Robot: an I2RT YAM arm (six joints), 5 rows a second.
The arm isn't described. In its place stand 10 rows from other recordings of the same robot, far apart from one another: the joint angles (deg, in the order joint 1, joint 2, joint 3, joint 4, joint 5, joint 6), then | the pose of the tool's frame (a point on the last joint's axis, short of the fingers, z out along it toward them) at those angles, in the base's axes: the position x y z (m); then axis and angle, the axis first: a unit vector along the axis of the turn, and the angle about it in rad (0 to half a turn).
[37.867, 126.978, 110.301, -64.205, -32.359, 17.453] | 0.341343 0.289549 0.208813 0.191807 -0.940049 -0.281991 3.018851
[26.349, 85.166, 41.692, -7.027, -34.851, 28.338] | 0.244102 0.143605 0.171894 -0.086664 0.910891 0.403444 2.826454
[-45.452, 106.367, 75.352, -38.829, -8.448, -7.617] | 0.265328 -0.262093 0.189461 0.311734 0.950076 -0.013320 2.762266
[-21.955, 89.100, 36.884, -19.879, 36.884, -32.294] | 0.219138 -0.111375 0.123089 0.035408 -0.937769 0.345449 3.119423
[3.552, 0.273, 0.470, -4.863, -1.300, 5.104] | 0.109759 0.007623 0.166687 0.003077 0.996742 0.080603 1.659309
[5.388, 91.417, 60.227, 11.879, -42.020, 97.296] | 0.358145 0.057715 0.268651 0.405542 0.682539 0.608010 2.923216
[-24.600, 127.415, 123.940, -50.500, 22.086, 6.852] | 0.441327 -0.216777 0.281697 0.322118 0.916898 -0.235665 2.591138
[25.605, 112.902, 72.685, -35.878, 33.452, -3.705] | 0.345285 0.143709 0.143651 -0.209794 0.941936 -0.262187 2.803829
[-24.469, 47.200, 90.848, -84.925, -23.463, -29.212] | 0.057432 -0.010562 0.449365 -0.134711 0.990701 -0.019069 2.221490
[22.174, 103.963, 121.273, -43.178, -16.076, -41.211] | 0.364026 0.159010 0.452669 -0.597922 0.800767 0.035515 2.005377
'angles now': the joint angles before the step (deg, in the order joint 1, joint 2, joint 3, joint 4, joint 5, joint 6). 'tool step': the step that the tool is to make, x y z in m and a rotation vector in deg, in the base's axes. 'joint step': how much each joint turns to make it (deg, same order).
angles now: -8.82, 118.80, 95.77, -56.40, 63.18, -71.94
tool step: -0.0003, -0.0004, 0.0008, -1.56, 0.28, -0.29
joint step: 0.00, 0.00, -0.02, -0.01, 1.61, -0.01
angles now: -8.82, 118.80, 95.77, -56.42, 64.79, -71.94
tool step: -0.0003, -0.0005, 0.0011, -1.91, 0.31, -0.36
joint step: -0.01, 0.00, 0.00, 0.00, 1.97, -0.01
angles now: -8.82, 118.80, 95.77, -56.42, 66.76, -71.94
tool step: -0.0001, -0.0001, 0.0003, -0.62, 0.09, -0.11
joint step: 0.01, -0.01, -0.02, 0.03, 0.64, 0.00
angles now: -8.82, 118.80, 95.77, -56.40, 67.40, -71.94
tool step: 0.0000, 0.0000, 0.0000, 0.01, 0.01, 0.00
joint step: 0.00, 0.00, 0.01, -0.02, -0.01, 0.00
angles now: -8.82, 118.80, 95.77, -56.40, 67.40, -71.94
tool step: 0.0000, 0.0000, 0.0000, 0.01, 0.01, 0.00
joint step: 0.00, 0.00, 0.01, -0.02, -0.01, 0.00
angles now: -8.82, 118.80, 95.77, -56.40, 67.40, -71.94
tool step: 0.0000, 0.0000, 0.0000, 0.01, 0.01, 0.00
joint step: 0.00, 0.00, 0.01, -0.02, -0.01, 0.00
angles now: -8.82, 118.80, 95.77, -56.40, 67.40, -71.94
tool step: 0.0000, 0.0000, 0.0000, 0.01, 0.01, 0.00
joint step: 0.00, 0.00, 0.01, -0.02, -0.01, 0.00
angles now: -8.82, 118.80, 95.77, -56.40, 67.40, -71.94
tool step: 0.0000, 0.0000, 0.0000, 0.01, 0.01, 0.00
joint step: 0.00, 0.00, 0.01, -0.02, -0.01, 0.00
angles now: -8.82, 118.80, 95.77, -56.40, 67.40, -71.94
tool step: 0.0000, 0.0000, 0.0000, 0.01, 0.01, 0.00
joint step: 0.00, 0.00, 0.01, -0.02, -0.01, 0.00
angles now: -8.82, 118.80, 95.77, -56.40, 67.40, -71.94
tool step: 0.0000, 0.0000, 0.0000, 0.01, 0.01, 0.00
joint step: 0.00, 0.00, 0.01, -0.02, -0.01, 0.00
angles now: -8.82, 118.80, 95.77, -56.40, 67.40, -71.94
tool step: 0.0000, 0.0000, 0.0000, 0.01, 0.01, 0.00
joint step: 0.00, 0.00, 0.01, -0.02, -0.01, 0.00
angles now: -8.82, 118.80, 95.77, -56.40, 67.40, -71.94
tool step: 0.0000, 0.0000, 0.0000, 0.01, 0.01, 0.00
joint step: 0.00, 0.00, 0.01, -0.02, -0.01, 0.00
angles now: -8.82, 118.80, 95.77, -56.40, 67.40, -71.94
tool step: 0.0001, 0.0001, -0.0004, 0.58, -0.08, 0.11
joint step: 0.00, 0.01, 0.00, 0.01, -0.60, -0.01
